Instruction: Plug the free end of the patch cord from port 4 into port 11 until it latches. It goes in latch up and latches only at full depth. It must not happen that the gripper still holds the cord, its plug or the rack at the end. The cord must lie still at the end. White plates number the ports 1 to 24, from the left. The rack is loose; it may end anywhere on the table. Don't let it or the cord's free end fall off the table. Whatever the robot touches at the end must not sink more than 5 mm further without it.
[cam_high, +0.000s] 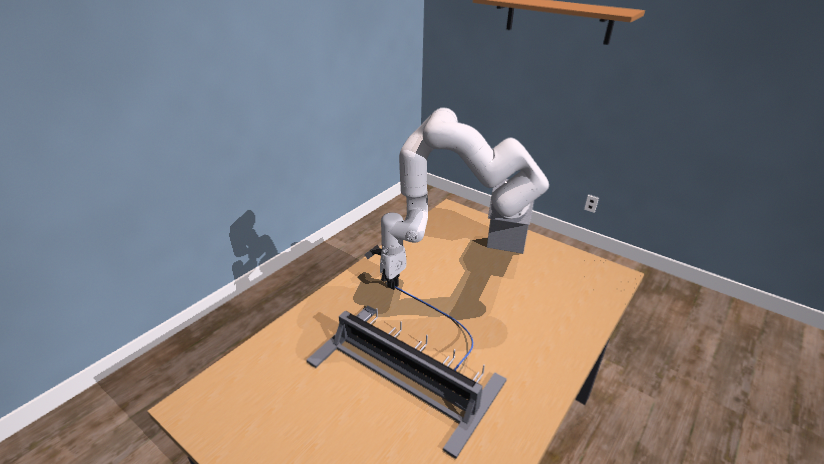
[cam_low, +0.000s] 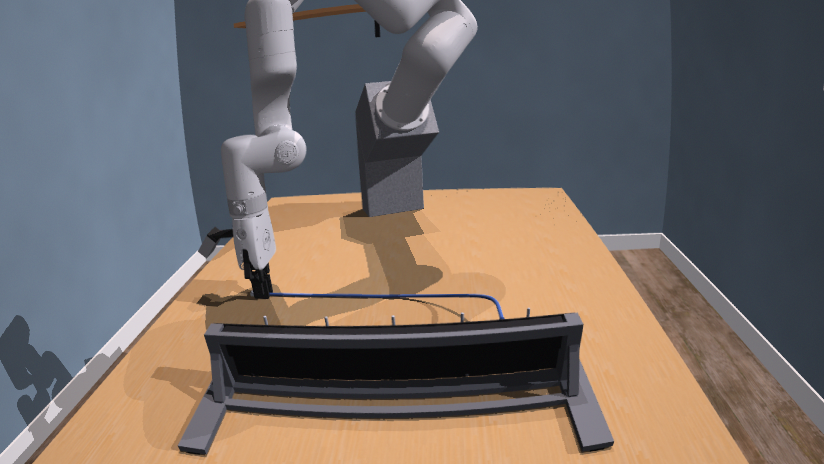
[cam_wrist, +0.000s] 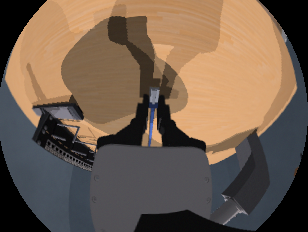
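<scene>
Right now my hand is 20 mm to the left of the plug and 10 mm above it.
</scene>
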